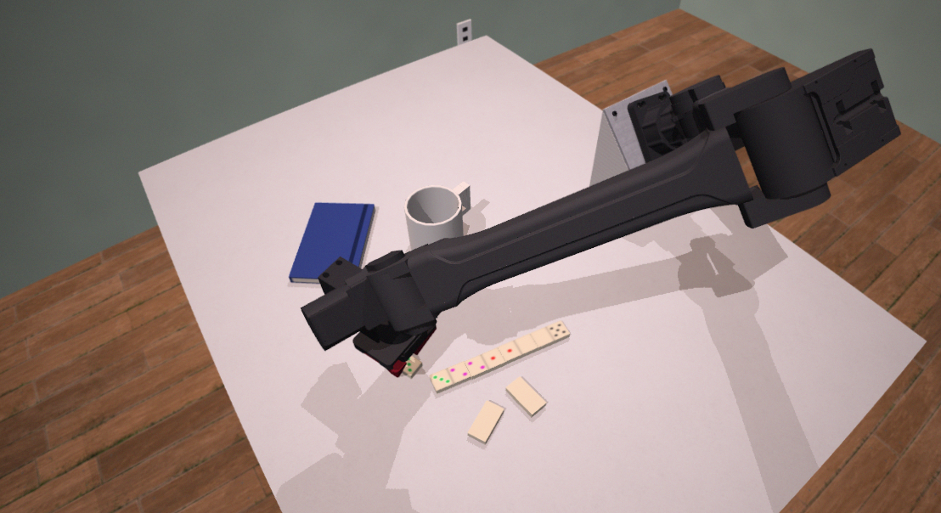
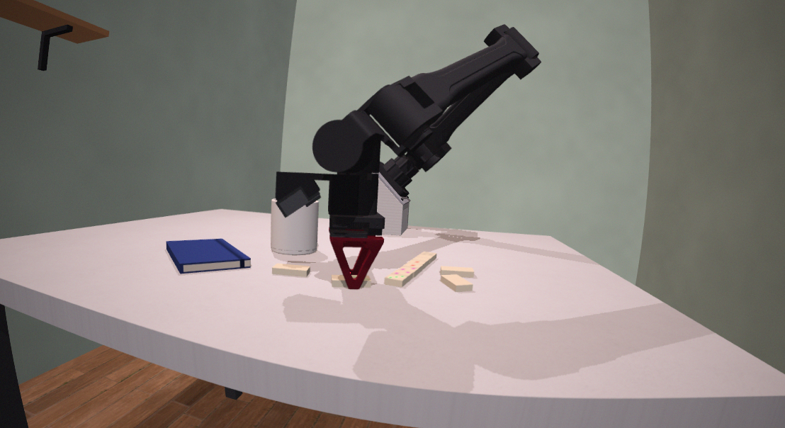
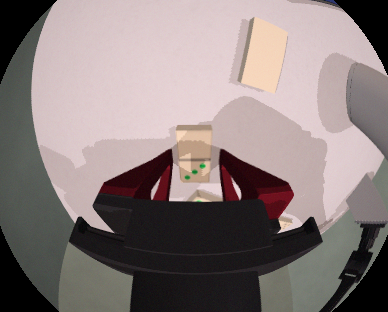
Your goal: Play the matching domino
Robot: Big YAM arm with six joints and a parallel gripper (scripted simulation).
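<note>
The domino is right at my hand. The rest, counted from my hand: white mug 15 cm behind, 17 cm to the right, 3 cm above; then blue notebook 27 cm to the right.
</note>
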